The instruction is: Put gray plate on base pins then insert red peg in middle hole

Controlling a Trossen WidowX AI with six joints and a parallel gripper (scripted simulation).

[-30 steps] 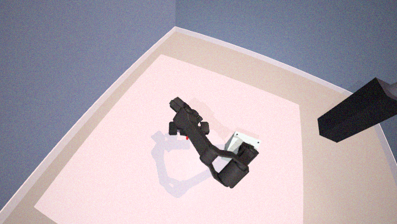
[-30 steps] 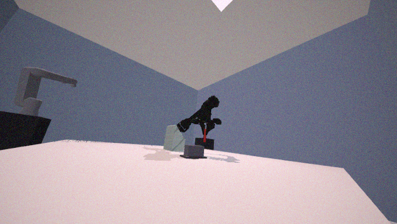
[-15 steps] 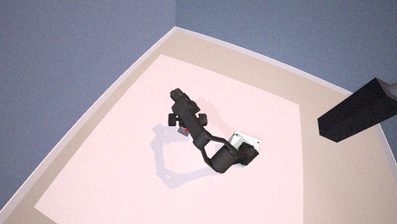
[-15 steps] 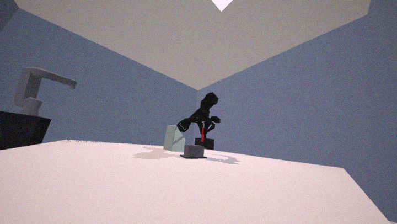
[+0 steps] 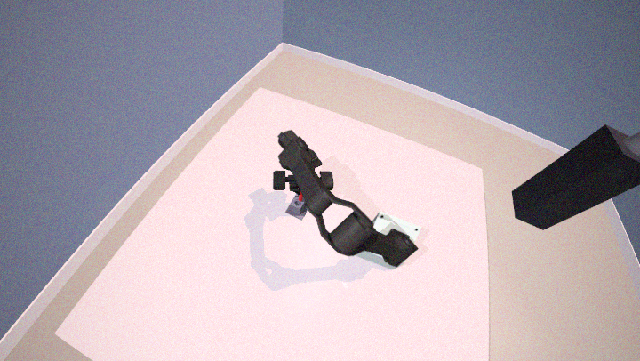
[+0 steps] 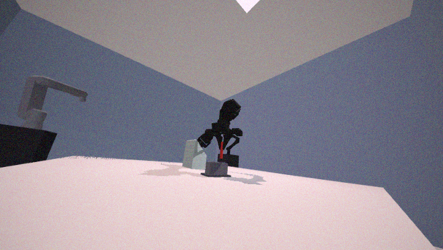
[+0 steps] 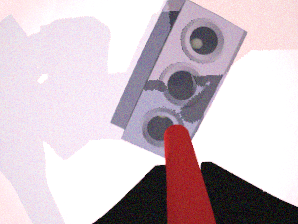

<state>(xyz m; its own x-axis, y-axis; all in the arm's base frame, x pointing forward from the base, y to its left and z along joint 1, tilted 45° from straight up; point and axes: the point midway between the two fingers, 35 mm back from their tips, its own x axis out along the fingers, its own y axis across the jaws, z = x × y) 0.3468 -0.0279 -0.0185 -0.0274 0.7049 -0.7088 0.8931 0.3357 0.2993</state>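
Now: the gray plate 7 cm below my gripper tip, 2 cm to the right of it and 1 cm ahead of it. The rest, counted from my gripper tip: base (11 cm below, 2 cm to the right); then red peg (right at my gripper tip).
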